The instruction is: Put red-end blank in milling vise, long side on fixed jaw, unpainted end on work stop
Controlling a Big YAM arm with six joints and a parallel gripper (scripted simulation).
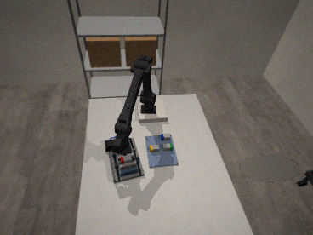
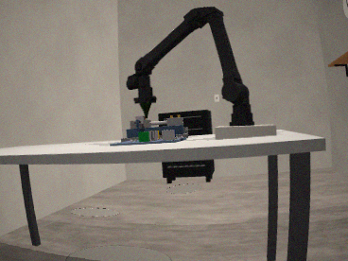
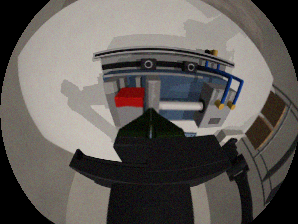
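Now: hand 3 cm short of the red-ended blank, 1 cm to the right of it and 1 cm above it. From my hand the other things lie so: yellow-ended blank: 11 cm behind, 18 cm to the left, 9 cm below; green-ended blank: 13 cm behind, 27 cm to the left, 9 cm below; blue plate: 12 cm behind, 23 cm to the left, 11 cm below.
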